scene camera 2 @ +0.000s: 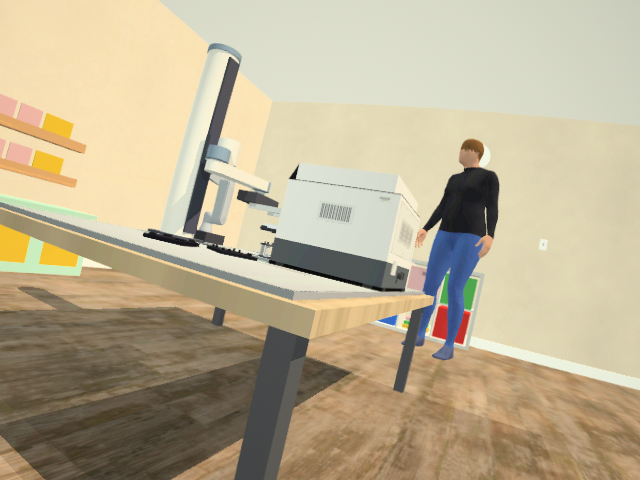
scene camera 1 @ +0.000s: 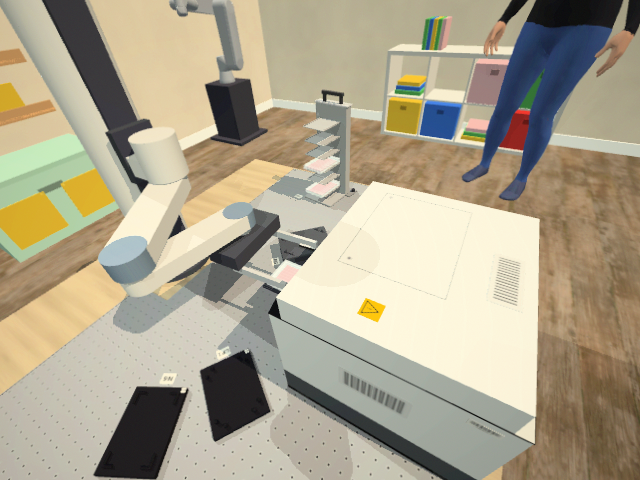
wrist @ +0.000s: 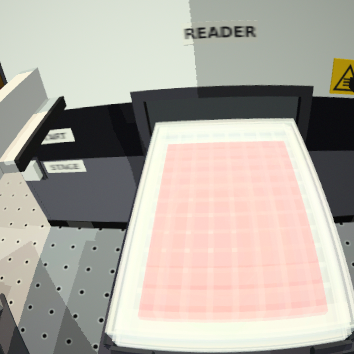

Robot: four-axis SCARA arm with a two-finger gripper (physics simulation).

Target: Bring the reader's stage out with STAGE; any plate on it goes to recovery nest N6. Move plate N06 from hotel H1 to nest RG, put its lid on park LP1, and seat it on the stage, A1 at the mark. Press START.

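Places are measured from the arm's base along level axes (x ahead, y left, z up), in metres.
Where they show: gripper, between the fingertips: (scene camera 1: pixel 302 264) (wrist: pixel 208 64).
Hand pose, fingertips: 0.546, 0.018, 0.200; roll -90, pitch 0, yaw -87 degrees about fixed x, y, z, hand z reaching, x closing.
Observation:
Each offset is from my fingertips to the top centre of the thing, as dx, dy, dz. "*": to the spot under its first point.
The reader {+0.256, -0.007, +0.153} (scene camera 1: pixel 413 242) (scene camera 2: pixel 336 217) (wrist: pixel 100 50) has its stage {* -0.087, -0.042, -0.063} (wrist: pixel 330 348) out at the front. A pink plate {-0.020, -0.007, -0.051} (scene camera 1: pixel 286 272) (wrist: pixel 232 230) with a clear cover lies on it. My gripper (scene camera 1: pixel 296 262) is open; its fingers stand apart at the plate's two sides. In the wrist view the left finger shows at the left edge, partly over the START label, and the right finger is out of view. The STAGE button {+0.067, +0.165, -0.093} (wrist: pixel 33 171) is beside that finger's tip. The hotel (scene camera 1: pixel 344 149) holds pink plates {-0.249, +0.532, -0.019} (scene camera 1: pixel 323 165) {-0.249, +0.532, -0.125} (scene camera 1: pixel 321 189) on two lower shelves. Nest N6 {-0.147, -0.415, -0.169} (scene camera 1: pixel 142 434) is bare.
A second black nest {-0.037, -0.266, -0.167} (scene camera 1: pixel 235 395) lies between N6 and the reader; its label is hard to read. Another dark nest {-0.127, +0.192, -0.117} (scene camera 1: pixel 293 250) shows partly beneath the fingers. A person (scene camera 1: pixel 547 77) (scene camera 2: pixel 467 206) stands behind the table. A second arm (scene camera 1: pixel 227 41) stands on a black pedestal.

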